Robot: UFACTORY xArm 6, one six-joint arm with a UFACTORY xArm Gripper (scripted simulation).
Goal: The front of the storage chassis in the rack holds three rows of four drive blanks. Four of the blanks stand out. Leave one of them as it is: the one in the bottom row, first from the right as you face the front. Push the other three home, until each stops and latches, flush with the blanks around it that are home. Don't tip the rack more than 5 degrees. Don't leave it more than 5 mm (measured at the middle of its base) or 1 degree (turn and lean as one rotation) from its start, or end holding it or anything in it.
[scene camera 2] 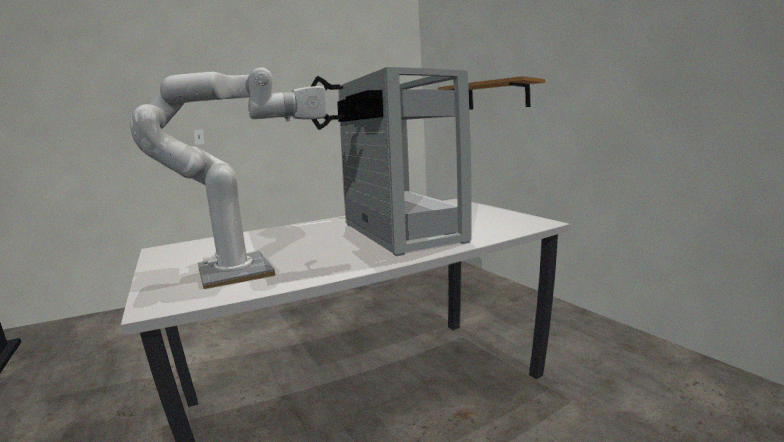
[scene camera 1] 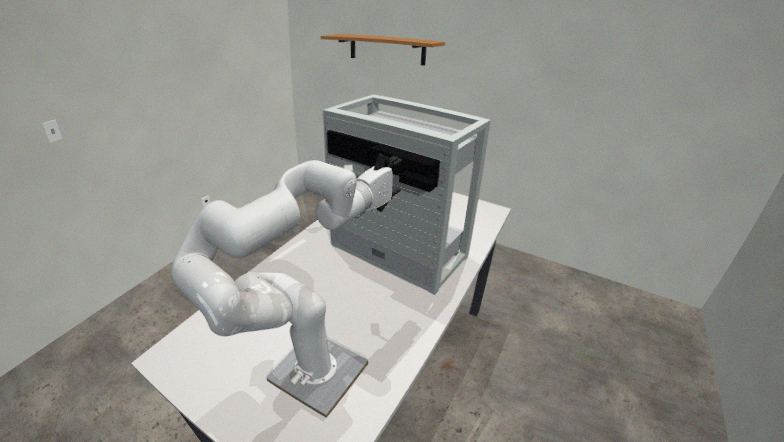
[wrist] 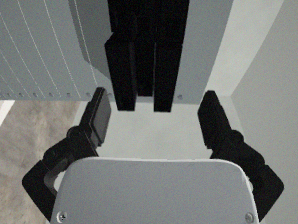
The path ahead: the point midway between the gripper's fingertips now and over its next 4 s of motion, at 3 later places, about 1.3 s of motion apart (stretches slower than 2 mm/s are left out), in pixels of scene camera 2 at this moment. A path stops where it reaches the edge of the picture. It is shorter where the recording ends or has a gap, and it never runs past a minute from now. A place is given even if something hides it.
The gripper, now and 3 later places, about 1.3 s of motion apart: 342, 101; 342, 103; 338, 107; 351, 107
